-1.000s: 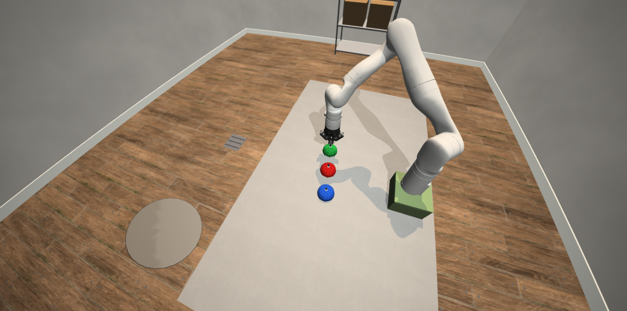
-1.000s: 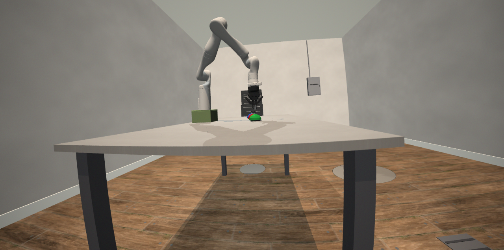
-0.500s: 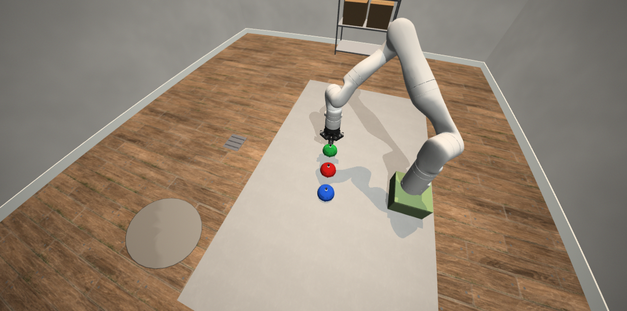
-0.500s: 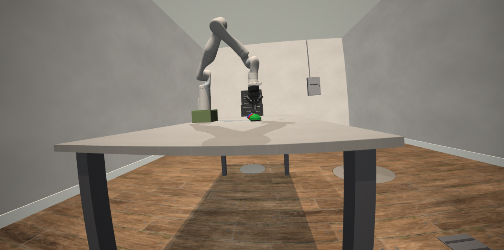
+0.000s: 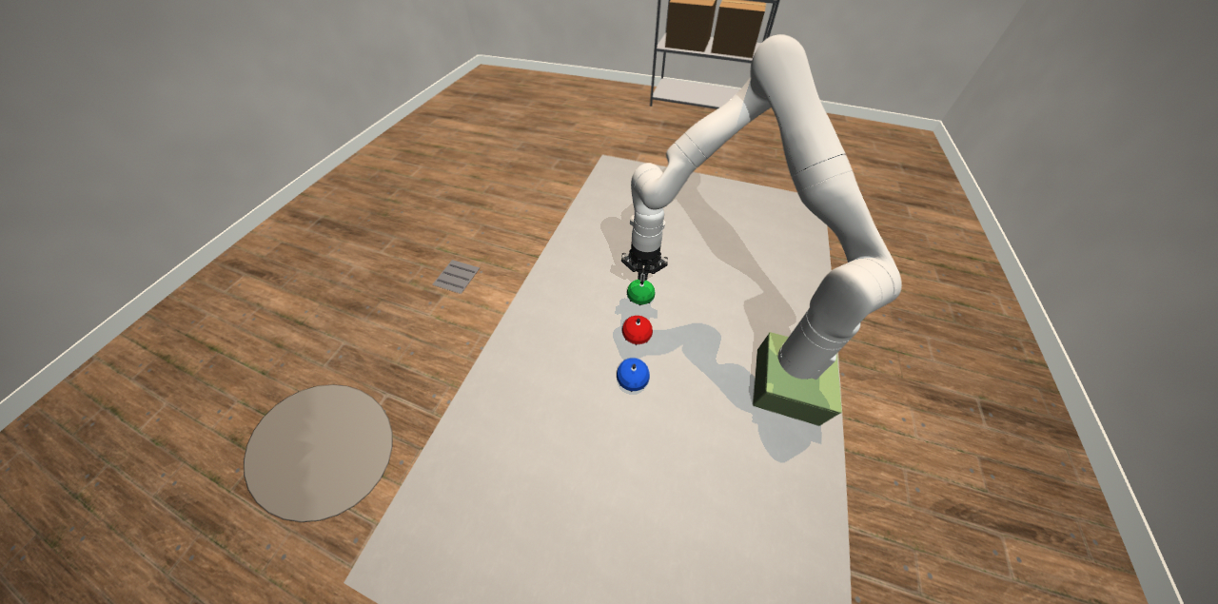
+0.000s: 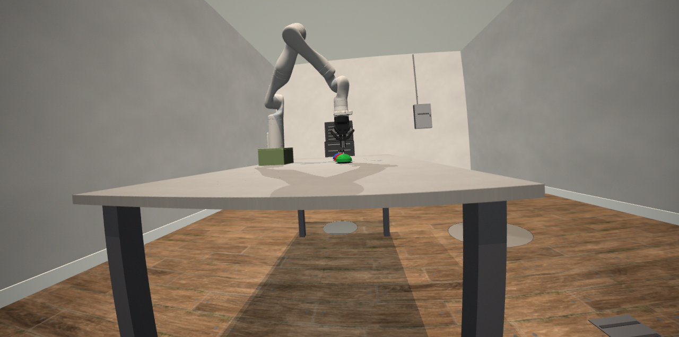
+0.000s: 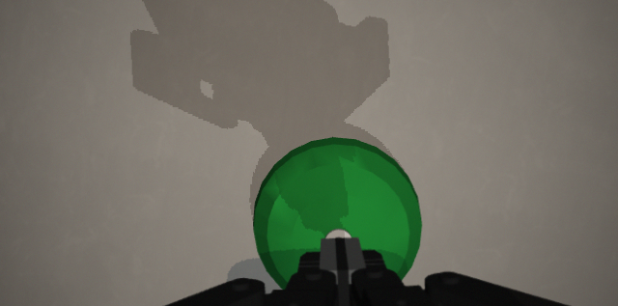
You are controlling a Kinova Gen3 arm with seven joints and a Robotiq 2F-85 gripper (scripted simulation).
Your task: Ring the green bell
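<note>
Right now the green bell is 50 mm below my hand. The rest, counted from my hand: red bell: 40 mm behind, 120 mm to the left, 50 mm below; then blue bell: 80 mm behind, 240 mm to the left, 50 mm below.
</note>
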